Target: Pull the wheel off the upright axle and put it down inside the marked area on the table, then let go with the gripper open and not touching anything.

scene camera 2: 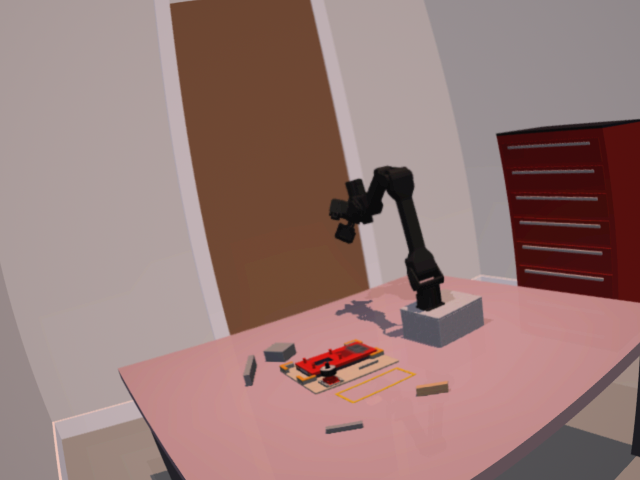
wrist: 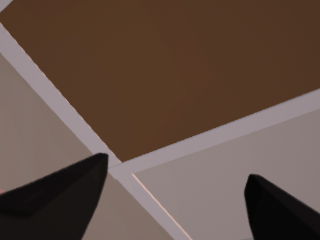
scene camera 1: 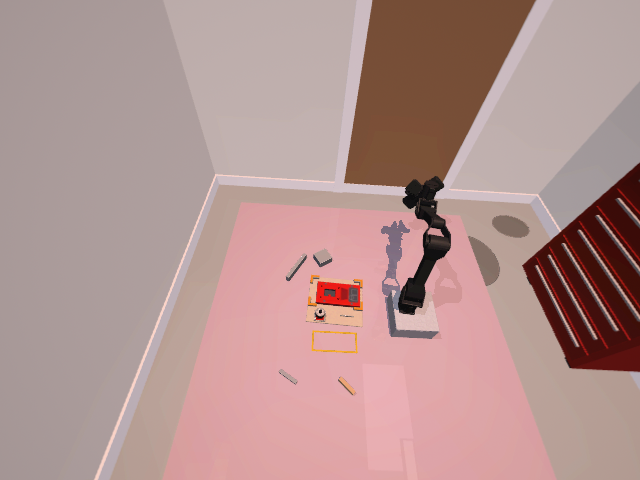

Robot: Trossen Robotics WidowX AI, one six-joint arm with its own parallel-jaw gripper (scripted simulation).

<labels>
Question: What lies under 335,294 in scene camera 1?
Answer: A red fixture.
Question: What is my gripper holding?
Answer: Nothing.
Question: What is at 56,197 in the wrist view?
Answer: My gripper.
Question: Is my gripper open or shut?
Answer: Open.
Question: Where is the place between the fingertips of my gripper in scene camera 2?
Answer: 345,219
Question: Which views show the red fixture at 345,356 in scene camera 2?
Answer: Scene camera 2 and scene camera 1 only.
</labels>
